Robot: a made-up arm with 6 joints.
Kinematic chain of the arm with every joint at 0, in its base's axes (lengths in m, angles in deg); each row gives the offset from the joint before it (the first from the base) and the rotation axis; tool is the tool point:
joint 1: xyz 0 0 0.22 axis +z
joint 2: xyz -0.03 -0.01 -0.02 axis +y
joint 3: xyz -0.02 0 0.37 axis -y
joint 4: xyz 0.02 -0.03 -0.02 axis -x
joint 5: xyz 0.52 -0.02 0 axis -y
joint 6: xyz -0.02 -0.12 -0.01 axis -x
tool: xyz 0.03 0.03 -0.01
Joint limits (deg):
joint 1: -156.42..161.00
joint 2: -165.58..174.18
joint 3: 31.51..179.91
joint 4: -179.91..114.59
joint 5: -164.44..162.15
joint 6: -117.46..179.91
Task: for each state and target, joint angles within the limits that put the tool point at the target. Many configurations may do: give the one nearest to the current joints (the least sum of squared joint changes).
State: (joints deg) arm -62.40 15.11 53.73 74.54 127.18 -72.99
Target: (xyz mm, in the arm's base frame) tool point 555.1 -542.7 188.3
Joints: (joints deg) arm -34.14 60.92 31.51 38.38 130.10 -74.58
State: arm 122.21 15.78 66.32 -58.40 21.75 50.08
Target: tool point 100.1 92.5 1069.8
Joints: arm 104.50 -19.09 59.66 -38.33 18.85 51.70
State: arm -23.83 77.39 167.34 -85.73 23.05 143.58
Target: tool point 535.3 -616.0 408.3
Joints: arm -45.44 111.01 163.15 -81.76 22.18 145.16
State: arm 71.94 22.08 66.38 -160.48 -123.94 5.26
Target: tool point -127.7 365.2 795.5
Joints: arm 101.50 -4.75 31.51 -146.76 -122.98 21.42
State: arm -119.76 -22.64 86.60 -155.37 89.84 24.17
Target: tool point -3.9 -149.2 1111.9
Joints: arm -116.25 -1.77 76.03 -155.34 89.73 25.67
